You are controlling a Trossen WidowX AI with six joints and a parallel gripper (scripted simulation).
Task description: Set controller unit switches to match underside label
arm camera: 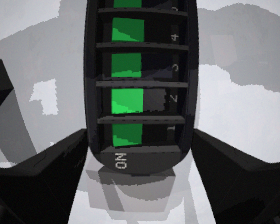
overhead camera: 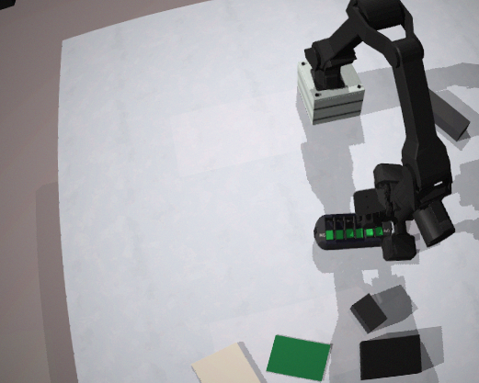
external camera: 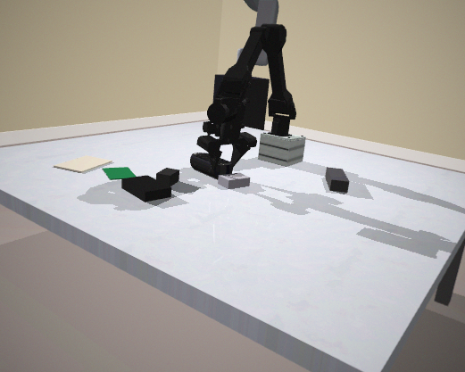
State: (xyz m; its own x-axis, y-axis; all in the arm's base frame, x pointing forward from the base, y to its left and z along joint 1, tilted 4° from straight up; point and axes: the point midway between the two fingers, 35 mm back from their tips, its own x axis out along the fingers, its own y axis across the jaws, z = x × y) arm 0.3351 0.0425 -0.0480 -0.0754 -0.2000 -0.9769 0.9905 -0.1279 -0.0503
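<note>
My gripper tip is now 6 cm to the right of the grey block, 2 cm short of it and 2 cm above it. From my gripper tip the other things lie so: green card: 22 cm ahead, 20 cm to the right, 3 cm below; then dark flat box: 26 cm ahead, 3 cm to the right, 2 cm below; then small dark cube: 16 cm ahead, 5 cm to the right, 1 cm below.
</note>
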